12 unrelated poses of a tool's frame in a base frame.
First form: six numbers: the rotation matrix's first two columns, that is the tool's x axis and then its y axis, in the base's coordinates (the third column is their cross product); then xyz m.
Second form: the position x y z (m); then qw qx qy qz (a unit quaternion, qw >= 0). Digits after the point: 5 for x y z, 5 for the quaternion.
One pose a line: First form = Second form
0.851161 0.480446 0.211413 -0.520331 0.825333 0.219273 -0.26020 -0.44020 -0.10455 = -0.26020 -0.44020 -0.10455 0.95249 0.13541 -0.07364 0.26267
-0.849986 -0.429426 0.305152 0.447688 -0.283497 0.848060 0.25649 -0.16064 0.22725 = 0.25649 -0.16064 0.22725 0.27374 -0.00858 -0.53228 -0.80105
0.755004 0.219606 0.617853 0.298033 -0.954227 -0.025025 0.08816 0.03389 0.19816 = 0.08816 0.03389 0.19816 0.06099 -0.93476 -0.13844 -0.32145
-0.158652 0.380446 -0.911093 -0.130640 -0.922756 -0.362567 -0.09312 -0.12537 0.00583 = -0.09312 -0.12537 0.00583 0.16933 -0.62610 -0.09975 0.75457
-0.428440 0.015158 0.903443 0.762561 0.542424 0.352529 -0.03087 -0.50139 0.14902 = -0.03087 -0.50139 0.14902 0.46638 -0.26129 -0.74411 -0.40064
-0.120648 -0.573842 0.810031 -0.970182 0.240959 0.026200 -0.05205 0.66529 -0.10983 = -0.05205 0.66529 -0.10983 0.36555 0.55322 -0.69775 0.27106
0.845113 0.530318 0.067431 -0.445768 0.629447 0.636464 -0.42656 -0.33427 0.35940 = -0.42656 -0.33427 0.35940 0.90040 0.33441 0.06321 0.27101
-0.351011 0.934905 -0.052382 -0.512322 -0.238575 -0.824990 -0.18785 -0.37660 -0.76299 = -0.18785 -0.37660 -0.76299 0.49324 -0.28498 -0.37072 0.73354
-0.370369 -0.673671 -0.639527 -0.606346 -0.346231 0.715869 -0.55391 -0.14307 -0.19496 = -0.55391 -0.14307 -0.19496 0.02809 0.56038 -0.57105 -0.59924
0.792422 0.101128 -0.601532 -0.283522 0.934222 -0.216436 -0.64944 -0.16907 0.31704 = -0.64944 -0.16907 0.31704 0.93483 -0.14936 0.30530 0.10287
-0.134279 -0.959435 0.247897 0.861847 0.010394 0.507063 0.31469 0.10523 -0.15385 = 0.31469 0.10523 -0.15385 0.65223 0.08637 -0.28248 -0.69810
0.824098 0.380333 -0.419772 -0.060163 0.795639 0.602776 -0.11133 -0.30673 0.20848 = -0.11133 -0.30673 0.20848 0.90806 0.29576 0.27064 0.12127
